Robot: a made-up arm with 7 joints. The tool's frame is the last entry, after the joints.
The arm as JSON. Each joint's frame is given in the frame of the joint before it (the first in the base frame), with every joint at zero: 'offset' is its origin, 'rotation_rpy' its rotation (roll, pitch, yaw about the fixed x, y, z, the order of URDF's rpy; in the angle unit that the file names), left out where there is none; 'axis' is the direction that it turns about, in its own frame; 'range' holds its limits. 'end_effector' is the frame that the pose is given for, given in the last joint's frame.
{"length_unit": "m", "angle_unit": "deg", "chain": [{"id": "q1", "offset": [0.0, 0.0, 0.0], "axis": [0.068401, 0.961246, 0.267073], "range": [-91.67, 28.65]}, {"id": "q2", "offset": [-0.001, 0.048, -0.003], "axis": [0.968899, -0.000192, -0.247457], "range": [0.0, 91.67]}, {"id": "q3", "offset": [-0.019, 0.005, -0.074], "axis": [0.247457, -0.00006, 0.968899], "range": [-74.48, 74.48]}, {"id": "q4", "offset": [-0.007, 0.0, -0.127], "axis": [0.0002, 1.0, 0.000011], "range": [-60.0, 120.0]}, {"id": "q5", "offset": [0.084, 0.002, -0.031], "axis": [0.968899, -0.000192, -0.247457], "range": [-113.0, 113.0]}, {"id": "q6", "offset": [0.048, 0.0, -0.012], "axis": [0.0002, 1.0, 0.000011], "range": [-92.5, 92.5]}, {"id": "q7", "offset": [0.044, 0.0, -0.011], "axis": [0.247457, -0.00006, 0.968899], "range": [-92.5, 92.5]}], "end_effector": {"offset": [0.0, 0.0, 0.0], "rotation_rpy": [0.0, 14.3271, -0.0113]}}
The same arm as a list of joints. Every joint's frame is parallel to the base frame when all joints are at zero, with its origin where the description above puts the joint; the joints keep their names.
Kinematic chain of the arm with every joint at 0, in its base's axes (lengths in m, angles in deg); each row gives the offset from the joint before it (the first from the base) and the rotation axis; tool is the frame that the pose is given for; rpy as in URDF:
q1: xyz 0.0000 0.0000 0.0000 axis 0.068403 0.961235 0.26711
q2: xyz -0.0010 0.0480 -0.0030 axis 0.968889 -0.0002 -0.247497
q3: xyz -0.0190 0.0050 -0.0740 axis 0.247497 -0.0001 0.968889
q4: xyz -0.0070 0.0000 -0.1270 axis 0.0002 1 0
q5: xyz 0.0840 0.0020 -0.0310 axis 0.968889 -0.0002 -0.247497
q6: xyz 0.0480 0.0000 -0.0120 axis 0.0002 1 0
q7: xyz 0.0440 0.0000 -0.0110 axis 0.247497 -0.0001 0.968889
tool: xyz 0.0000 0.0000 0.0000 rpy 0.00 14.33 -0.01
Joint limits (deg, base to tool): -91.67..28.65 0.00..91.67 -74.48..74.48 -60.00..120.00 -113.00..113.00 -92.50..92.50 -92.50..92.50

